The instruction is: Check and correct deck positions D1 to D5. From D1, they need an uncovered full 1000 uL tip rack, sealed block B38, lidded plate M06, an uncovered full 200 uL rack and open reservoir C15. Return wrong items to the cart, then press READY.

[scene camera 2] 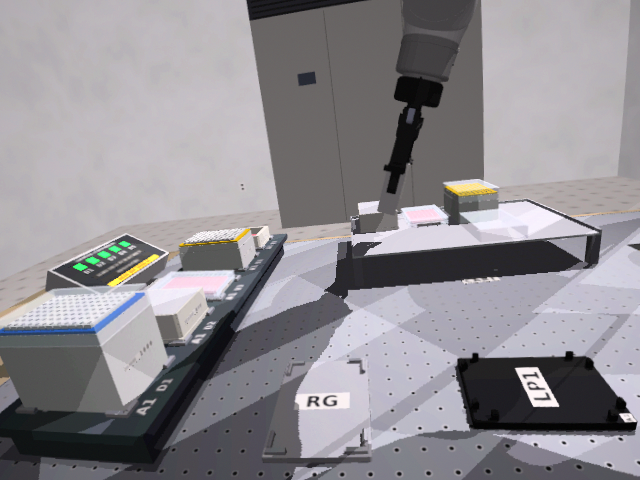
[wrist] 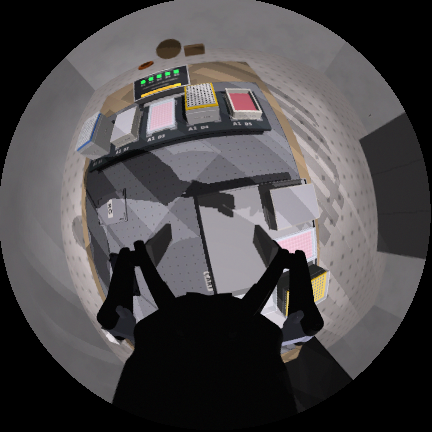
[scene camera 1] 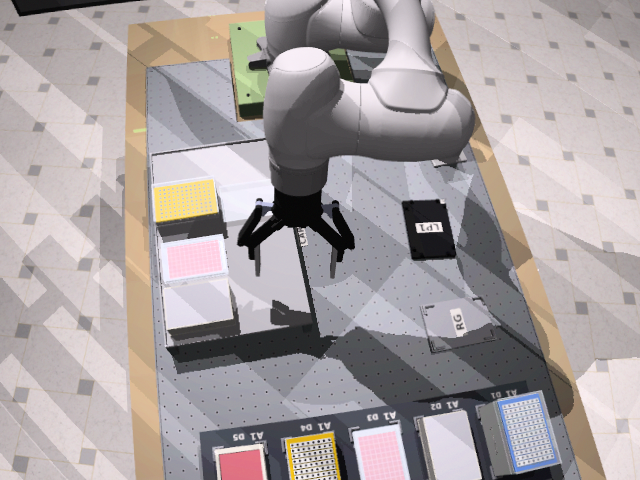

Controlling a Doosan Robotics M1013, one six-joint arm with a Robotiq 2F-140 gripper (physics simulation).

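A blue-rimmed tip box [scene camera 2: 80,379] is part of the scene and is visible too at [scene camera 1: 489,421], along with a black LP1 pad [scene camera 2: 516,393] and an RG pad [wrist: 111,208]. The gripper [scene camera 1: 295,271], which can also be seen in scene camera 2 [scene camera 2: 390,204] and in the wrist view [wrist: 212,233], is open and holds nothing.
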